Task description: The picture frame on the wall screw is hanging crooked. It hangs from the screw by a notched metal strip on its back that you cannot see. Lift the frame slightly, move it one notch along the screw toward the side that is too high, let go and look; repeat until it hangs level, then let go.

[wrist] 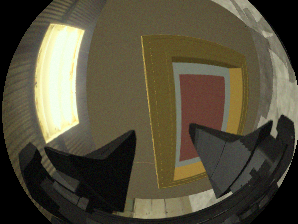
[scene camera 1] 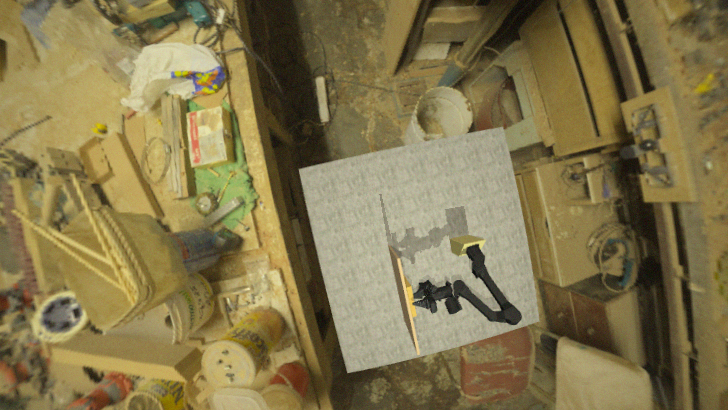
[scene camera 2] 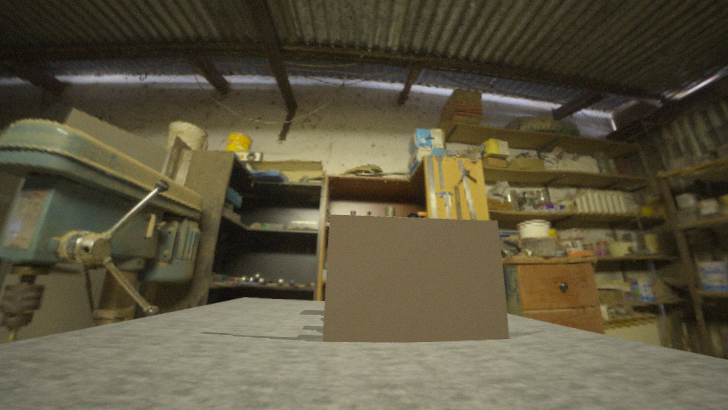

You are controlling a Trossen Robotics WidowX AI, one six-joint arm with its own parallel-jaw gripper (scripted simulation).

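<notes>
My own gripper is here in the pictures. They show a picture frame as well, and along with it a tan wall panel.
</notes>
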